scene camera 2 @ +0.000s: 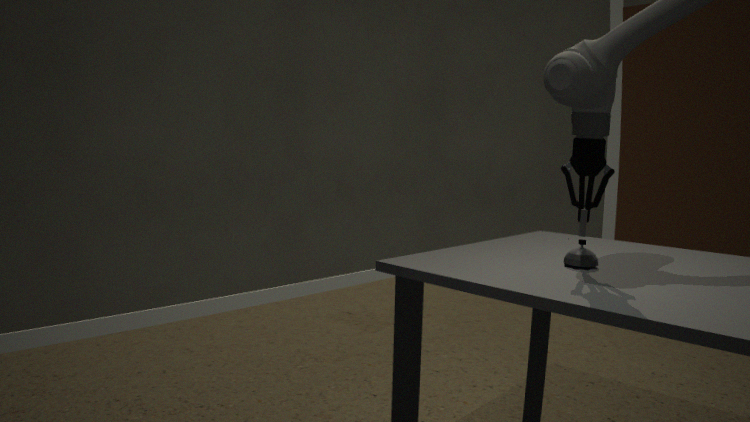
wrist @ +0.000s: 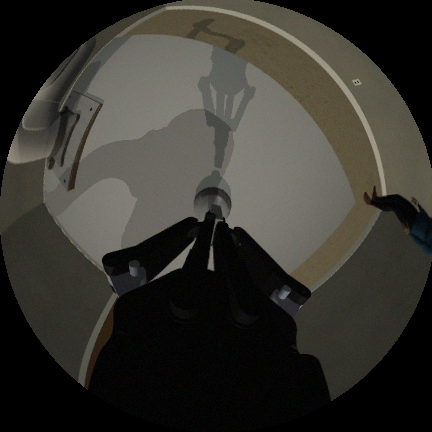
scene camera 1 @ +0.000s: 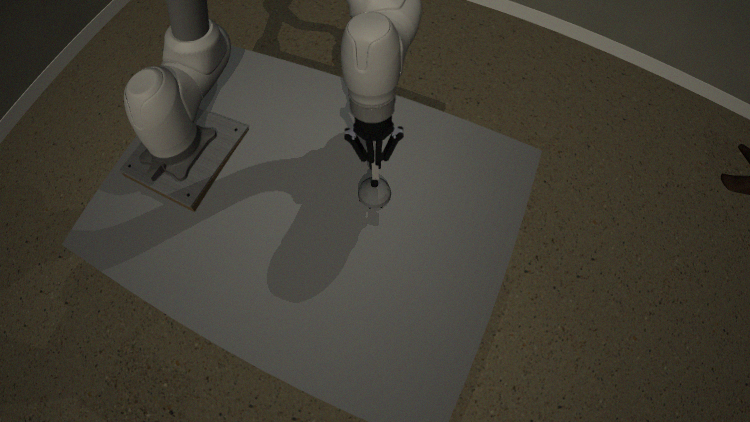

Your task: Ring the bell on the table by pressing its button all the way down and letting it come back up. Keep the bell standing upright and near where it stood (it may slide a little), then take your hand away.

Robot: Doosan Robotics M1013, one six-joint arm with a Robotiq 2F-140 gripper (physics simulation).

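Where they show: gripper, fingertip midpoint: [scene camera 2: 581,235] [wrist: 214,212] [scene camera 1: 375,175]; arm's base, link origin: [wrist: 61,133] [scene camera 1: 178,147].
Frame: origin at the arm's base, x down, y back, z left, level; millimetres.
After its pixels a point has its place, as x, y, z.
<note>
The bell [scene camera 1: 374,196] {-15, -591, 67} [scene camera 2: 580,258] {-2, -569, 125} [wrist: 204,201] {-16, -559, 97}, a grey dome, stands upright on the grey table [scene camera 1: 445,272] {24, -820, -35} [scene camera 2: 487,262] {24, -770, 221} [wrist: 280,165] {24, -646, 259}. Its small black button [scene camera 1: 374,183] {-42, -582, 87} [scene camera 2: 582,241] {-39, -578, 99} shows on top in both scene views. My gripper [scene camera 1: 375,178] {-55, -578, 103} [scene camera 2: 582,235] {-55, -578, 103} [wrist: 214,212] {-55, -578, 103} is shut and empty, pointing straight down. Its closed fingertips are right over the button, touching it or very close to it; I cannot tell whether the button is pressed. In the wrist view the fingertips hide the button and part of the dome.
The arm's base plate [scene camera 1: 220,152] {3, -136, 35} [wrist: 86,145] {22, -160, 14} is fixed at one corner of the table. Part of a person [wrist: 405,212] shows at the right of the wrist view, and a shoe [scene camera 1: 736,183] shows at the right edge of the first scene view. Walls stand beyond the floor.
</note>
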